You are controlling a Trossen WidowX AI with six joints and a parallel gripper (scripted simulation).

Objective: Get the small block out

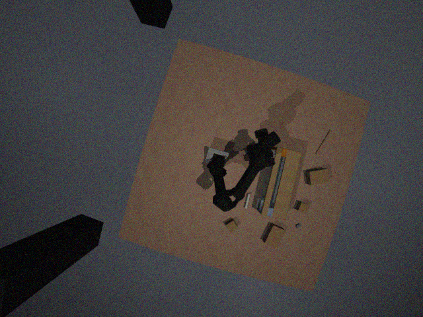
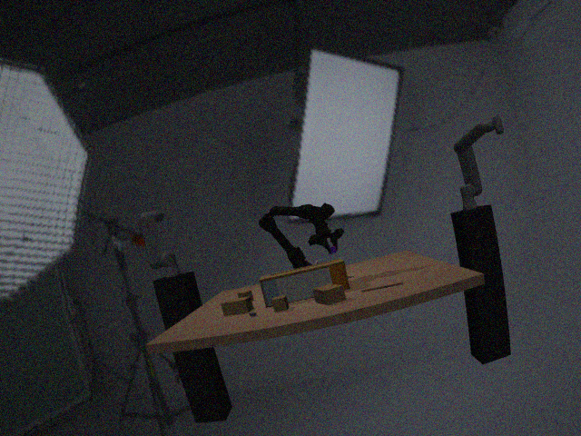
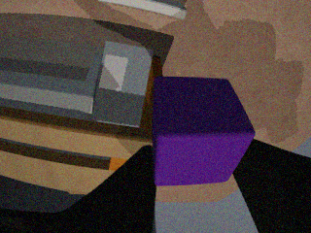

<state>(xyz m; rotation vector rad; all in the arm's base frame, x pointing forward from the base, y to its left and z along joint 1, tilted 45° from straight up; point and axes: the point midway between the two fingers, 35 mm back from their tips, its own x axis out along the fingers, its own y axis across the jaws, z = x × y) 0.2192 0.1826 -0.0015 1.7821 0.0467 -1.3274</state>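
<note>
The purple block is 20 mm behind my gripper tip and 10 mm to the right of it. The rest, counted from my gripper tip: thin rod (360 mm ahead, 160 mm below, 150 mm to the left); tiny piece (390 mm to the right, 360 mm ahead, 160 mm below); clear-fronted box (170 mm to the right, 110 mm below, 100 mm ahead).
</note>
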